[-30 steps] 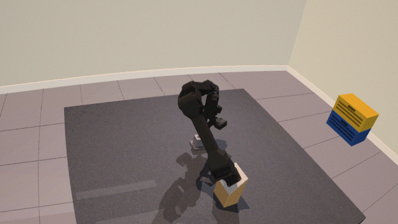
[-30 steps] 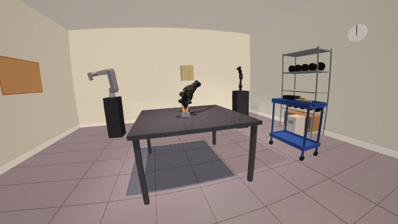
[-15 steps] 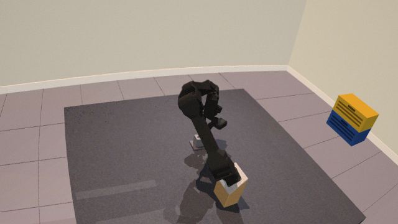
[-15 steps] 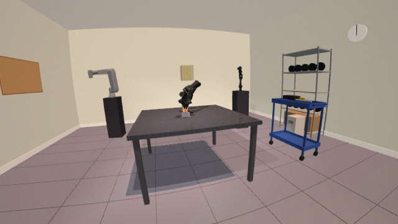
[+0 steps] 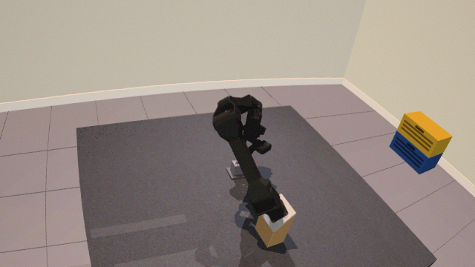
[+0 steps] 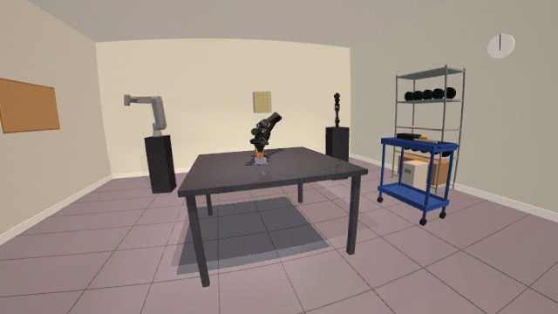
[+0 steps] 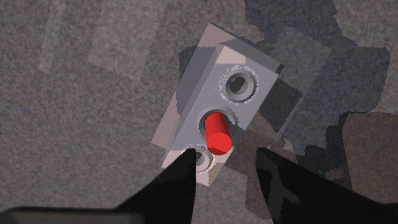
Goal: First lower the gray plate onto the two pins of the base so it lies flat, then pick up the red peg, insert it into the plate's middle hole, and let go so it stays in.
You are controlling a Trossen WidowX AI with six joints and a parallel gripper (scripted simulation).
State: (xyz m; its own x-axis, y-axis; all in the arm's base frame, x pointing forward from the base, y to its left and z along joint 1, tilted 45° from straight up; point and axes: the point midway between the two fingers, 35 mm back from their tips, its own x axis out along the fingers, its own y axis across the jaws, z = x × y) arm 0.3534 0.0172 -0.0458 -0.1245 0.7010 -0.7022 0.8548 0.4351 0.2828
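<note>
Now: the red peg 5 cm below my gripper tip. Also, from my gripper tip: base: 9 cm below; then gray plate: 5 cm below.
</note>
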